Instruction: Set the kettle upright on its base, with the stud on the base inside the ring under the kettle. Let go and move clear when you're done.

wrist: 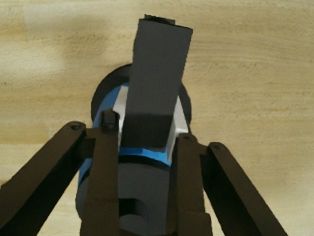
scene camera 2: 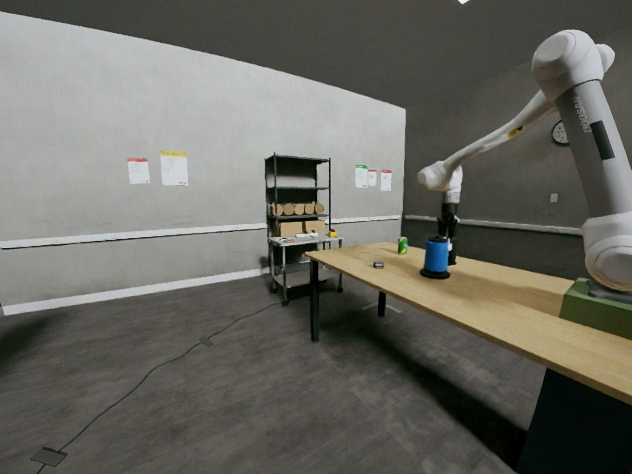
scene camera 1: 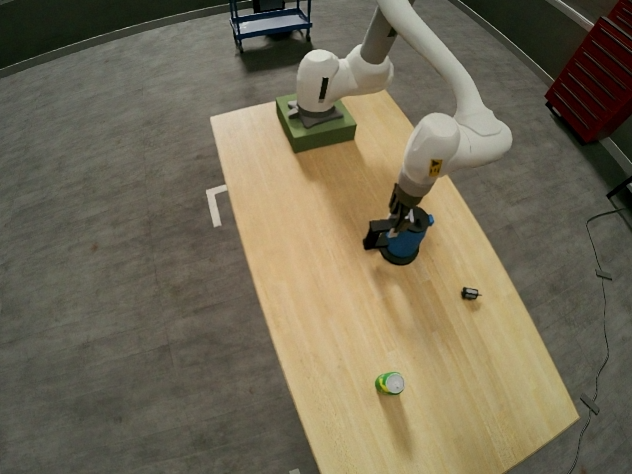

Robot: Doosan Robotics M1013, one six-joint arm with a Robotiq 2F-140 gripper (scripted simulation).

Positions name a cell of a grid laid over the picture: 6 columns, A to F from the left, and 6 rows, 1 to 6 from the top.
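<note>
Blue kettle (scene camera 1: D4), also in the wrist view (wrist: D2) and scene camera 2 (scene camera 2: E4). Round black base (wrist: C2). My gripper (scene camera 1: D3), also in the wrist view (wrist: C3).
</note>
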